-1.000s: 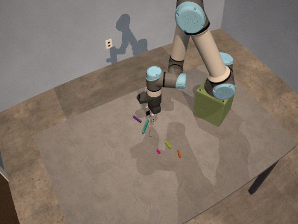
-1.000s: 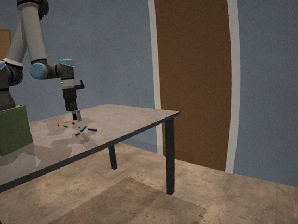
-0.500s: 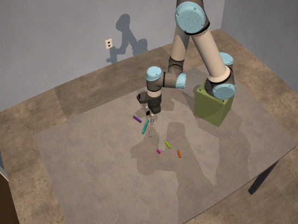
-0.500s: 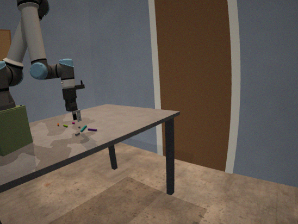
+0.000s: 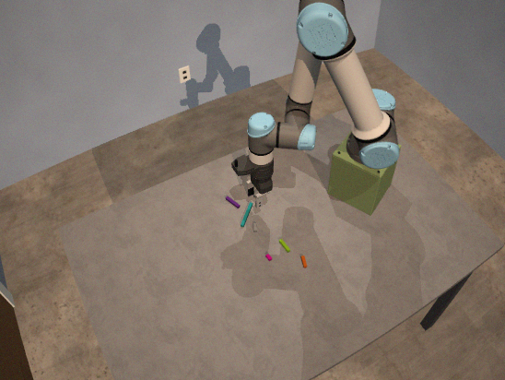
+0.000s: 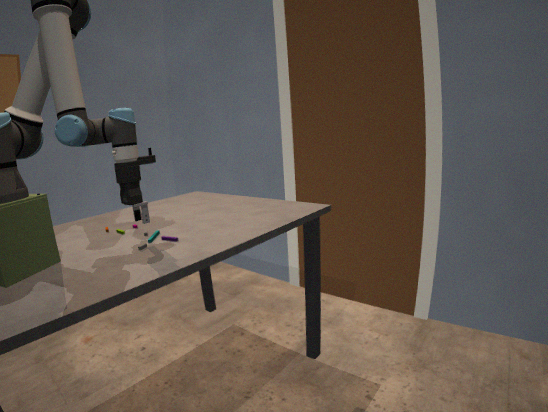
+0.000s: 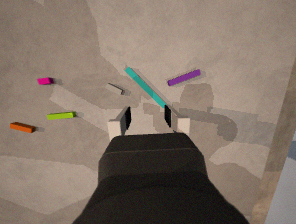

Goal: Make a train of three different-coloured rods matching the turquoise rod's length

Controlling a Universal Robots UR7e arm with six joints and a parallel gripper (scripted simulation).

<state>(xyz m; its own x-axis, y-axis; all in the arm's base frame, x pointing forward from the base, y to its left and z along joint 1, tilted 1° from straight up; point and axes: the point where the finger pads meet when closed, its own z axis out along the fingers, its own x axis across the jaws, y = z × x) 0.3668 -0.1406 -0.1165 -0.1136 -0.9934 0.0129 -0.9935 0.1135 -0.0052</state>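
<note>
Now: hand 7 cm short of the magenta rod, 18 cm to the right of it and 7 cm above it. From my hand the other things lie so: turquoise rod: 3 cm ahead, 7 cm below; then purple rod: 4 cm ahead, 8 cm to the right, 7 cm below; then lime rod: 1 cm ahead, 17 cm to the left, 7 cm below.
</note>
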